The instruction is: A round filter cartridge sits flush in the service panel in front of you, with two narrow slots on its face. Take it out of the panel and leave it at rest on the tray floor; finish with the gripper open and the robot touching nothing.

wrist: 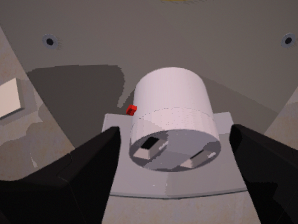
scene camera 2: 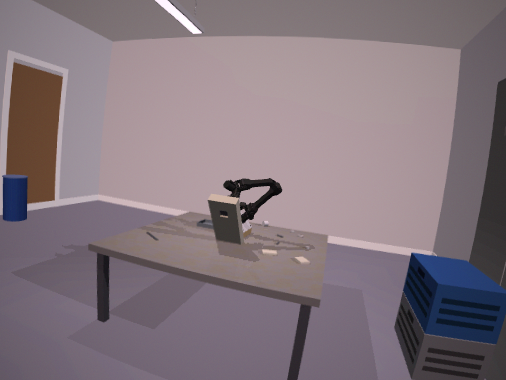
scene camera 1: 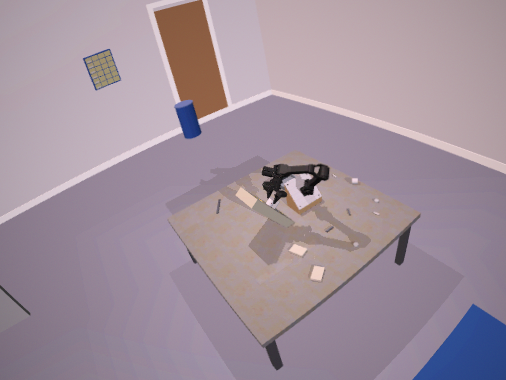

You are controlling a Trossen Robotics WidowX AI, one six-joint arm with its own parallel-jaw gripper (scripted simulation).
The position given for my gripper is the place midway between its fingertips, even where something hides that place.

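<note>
Service panel (scene camera 2: 225, 212), (wrist: 83, 66): visible to me. White round filter cartridge (wrist: 172, 104): visible; scene camera 2 does not show the cartridge, hidden by the service panel. My gripper (wrist: 176, 133): visible as well.
</note>
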